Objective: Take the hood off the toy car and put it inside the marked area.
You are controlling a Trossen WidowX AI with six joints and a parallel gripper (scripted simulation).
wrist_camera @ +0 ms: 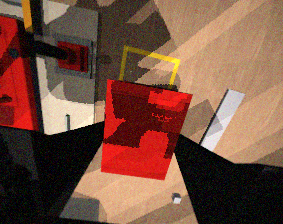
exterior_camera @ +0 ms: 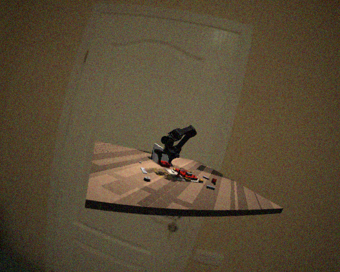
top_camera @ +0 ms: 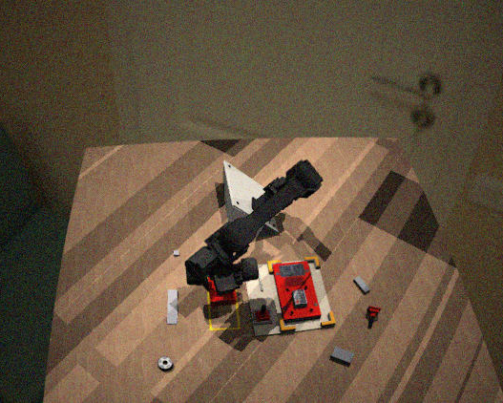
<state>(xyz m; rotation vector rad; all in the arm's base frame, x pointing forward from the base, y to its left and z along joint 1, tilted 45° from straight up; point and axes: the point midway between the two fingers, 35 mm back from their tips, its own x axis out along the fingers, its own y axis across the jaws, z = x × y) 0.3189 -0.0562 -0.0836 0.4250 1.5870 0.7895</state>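
Right now the grey strip is 14 cm to the right of my gripper tip, 7 cm below it and 2 cm ahead of it. Also, from my gripper tip: hood (1 cm above); grey wheel (22 cm ahead, 14 cm to the right, 6 cm below); tiny cube (17 cm behind, 15 cm to the right, 7 cm below).
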